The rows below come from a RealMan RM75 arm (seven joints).
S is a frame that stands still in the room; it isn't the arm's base.
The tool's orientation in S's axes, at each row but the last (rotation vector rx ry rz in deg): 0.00, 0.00, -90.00; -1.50, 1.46, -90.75; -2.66, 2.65, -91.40; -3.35, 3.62, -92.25; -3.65, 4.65, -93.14
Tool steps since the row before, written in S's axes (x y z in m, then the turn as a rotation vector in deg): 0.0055, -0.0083, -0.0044, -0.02, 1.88, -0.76; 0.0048, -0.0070, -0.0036, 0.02, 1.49, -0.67; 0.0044, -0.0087, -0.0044, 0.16, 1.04, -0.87; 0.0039, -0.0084, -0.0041, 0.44, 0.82, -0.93; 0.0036, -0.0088, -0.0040, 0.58, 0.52, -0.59
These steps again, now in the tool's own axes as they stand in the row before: 0.0083, 0.0055, -0.0044, -1.88, -0.02, -0.76; 0.0069, 0.0050, -0.0034, -1.49, 0.02, -0.67; 0.0086, 0.0049, -0.0041, -1.04, 0.18, -0.86; 0.0082, 0.0045, -0.0038, -0.84, 0.48, -0.90; 0.0086, 0.0044, -0.0035, -0.55, 0.60, -0.54
